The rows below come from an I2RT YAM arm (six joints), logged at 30 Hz.
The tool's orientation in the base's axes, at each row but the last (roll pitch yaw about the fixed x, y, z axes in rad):
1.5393 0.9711 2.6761
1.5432 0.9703 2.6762
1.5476 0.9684 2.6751
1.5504 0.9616 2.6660
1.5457 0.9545 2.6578
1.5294 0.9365 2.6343
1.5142 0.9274 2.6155
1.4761 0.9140 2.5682
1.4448 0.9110 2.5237
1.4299 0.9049 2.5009
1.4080 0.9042 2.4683
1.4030 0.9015 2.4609
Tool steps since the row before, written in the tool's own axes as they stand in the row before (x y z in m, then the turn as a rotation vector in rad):
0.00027 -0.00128 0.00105 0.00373 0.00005 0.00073
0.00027 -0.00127 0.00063 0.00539 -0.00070 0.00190
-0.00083 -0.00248 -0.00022 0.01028 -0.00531 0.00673
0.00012 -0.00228 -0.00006 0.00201 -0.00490 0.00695
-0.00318 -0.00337 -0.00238 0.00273 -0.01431 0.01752
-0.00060 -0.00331 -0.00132 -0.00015 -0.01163 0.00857
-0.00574 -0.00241 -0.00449 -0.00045 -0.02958 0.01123
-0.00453 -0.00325 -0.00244 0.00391 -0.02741 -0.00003
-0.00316 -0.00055 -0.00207 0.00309 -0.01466 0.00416
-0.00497 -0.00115 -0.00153 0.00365 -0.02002 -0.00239
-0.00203 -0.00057 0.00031 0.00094 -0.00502 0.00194
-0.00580 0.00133 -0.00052 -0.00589 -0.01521 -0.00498
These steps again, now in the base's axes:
0.00127 0.00058 -0.00093 -0.00161 0.00162 -0.00304
0.00109 0.00020 -0.00093 -0.00138 0.00284 -0.00481
0.00218 -0.00128 -0.00072 0.00167 0.00683 -0.01139
0.00160 -0.00084 -0.00140 0.00567 0.00501 -0.00437
0.00304 -0.00419 0.00061 0.01693 0.01129 -0.01024
0.00210 -0.00252 -0.00151 0.01240 0.00345 -0.00656
0.00264 -0.00656 0.00300 0.02670 -0.00060 -0.01698
0.00348 -0.00477 0.00147 0.01754 -0.00828 -0.01976
0.00095 -0.00311 0.00200 0.01094 -0.00046 -0.01104
0.00251 -0.00356 0.00307 0.01117 -0.00777 -0.01532
0.00154 -0.00072 0.00128 0.00410 0.00022 -0.00361
0.00159 -0.00223 0.00531 0.01100 -0.01195 -0.00520

